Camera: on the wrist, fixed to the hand. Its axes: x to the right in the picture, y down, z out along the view.
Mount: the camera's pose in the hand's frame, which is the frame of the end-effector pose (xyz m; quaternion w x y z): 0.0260 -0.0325 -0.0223 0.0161 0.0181 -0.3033 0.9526
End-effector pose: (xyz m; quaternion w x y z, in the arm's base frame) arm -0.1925 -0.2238 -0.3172 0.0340 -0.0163 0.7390 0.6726
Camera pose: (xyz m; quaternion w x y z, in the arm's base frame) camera -0.2168 -0.2485 -0.3493 0.4157 -0.9083 -0.0293 -0.0348
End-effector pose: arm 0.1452 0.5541 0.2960 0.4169 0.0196 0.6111 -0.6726
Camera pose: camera 0.0985 0.5558 0.3026 0.8324 0.3860 -0.1474 0.3693
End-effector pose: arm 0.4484 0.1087 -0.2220 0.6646 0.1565 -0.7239 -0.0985
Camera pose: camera 0.4719 0.0706 -0.2070 0.1179 0.7049 0.3641 -0.5972
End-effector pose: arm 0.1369 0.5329 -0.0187 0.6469 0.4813 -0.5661 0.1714
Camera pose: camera 0.1823 0.5272 -0.0070 0.3333 0.4678 0.6607 -0.4833
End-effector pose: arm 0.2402 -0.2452 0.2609 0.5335 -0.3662 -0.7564 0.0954
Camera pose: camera 0.2408 -0.2568 0.3067 0.3051 0.6879 -0.1766 -0.6345
